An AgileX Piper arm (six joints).
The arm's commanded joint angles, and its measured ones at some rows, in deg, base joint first. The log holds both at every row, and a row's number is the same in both.
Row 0, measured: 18.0, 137.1, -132.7, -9.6, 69.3, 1.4
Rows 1 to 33, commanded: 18.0, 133.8, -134.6, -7.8, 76.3, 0.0; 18.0, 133.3, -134.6, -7.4, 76.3, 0.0; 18.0, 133.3, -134.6, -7.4, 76.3, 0.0; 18.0, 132.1, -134.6, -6.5, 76.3, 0.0; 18.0, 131.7, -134.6, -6.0, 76.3, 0.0; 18.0, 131.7, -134.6, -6.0, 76.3, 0.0; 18.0, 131.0, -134.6, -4.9, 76.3, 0.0; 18.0, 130.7, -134.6, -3.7, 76.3, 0.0; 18.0, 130.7, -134.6, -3.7, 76.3, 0.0; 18.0, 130.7, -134.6, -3.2, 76.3, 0.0; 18.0, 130.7, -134.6, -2.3, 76.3, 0.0; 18.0, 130.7, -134.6, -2.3, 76.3, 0.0; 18.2, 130.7, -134.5, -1.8, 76.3, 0.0; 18.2, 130.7, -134.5, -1.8, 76.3, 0.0; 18.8, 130.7, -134.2, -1.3, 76.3, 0.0; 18.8, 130.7, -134.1, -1.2, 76.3, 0.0; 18.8, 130.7, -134.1, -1.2, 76.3, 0.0; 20.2, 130.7, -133.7, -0.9, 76.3, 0.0; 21.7, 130.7, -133.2, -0.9, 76.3, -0.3; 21.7, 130.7, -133.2, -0.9, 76.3, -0.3; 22.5, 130.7, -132.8, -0.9, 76.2, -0.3; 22.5, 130.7, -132.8, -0.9, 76.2, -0.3; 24.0, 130.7, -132.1, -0.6, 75.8, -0.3; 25.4, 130.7, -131.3, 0.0, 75.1, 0.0; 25.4, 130.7, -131.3, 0.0, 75.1, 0.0; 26.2, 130.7, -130.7, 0.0, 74.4, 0.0; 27.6, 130.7, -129.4, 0.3, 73.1, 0.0; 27.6, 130.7, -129.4, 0.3, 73.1, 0.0; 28.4, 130.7, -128.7, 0.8, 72.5, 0.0; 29.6, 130.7, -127.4, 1.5, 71.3, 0.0; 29.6, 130.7, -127.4, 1.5, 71.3, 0.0; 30.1, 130.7, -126.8, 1.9, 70.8, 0.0; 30.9, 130.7, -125.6, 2.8, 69.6, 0.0
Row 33, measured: 29.9, 131.3, -127.1, 1.6, 69.6, 0.5
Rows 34 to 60, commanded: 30.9, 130.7, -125.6, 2.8, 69.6, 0.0; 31.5, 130.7, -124.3, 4.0, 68.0, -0.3; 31.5, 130.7, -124.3, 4.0, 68.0, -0.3; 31.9, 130.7, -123.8, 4.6, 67.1, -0.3; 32.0, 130.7, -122.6, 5.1, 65.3, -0.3; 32.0, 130.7, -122.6, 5.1, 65.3, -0.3; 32.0, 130.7, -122.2, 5.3, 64.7, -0.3; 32.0, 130.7, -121.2, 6.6, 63.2, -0.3; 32.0, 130.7, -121.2, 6.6, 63.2, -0.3; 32.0, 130.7, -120.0, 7.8, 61.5, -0.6; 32.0, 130.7, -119.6, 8.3, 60.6, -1.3; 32.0, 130.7, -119.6, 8.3, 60.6, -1.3; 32.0, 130.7, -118.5, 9.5, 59.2, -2.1; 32.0, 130.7, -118.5, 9.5, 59.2, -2.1; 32.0, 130.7, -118.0, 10.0, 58.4, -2.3; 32.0, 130.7, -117.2, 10.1, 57.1, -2.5; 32.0, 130.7, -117.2, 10.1, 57.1, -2.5; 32.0, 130.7, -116.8, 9.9, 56.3, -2.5; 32.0, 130.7, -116.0, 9.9, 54.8, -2.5; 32.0, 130.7, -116.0, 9.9, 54.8, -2.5; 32.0, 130.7, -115.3, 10.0, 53.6, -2.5; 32.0, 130.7, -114.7, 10.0, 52.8, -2.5; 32.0, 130.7, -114.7, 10.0, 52.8, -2.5; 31.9, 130.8, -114.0, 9.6, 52.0, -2.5; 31.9, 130.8, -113.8, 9.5, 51.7, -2.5; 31.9, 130.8, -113.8, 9.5, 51.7, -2.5; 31.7, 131.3, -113.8, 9.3, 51.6, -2.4
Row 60, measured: 32.0, 131.4, -114.4, 9.5, 52.4, -1.9
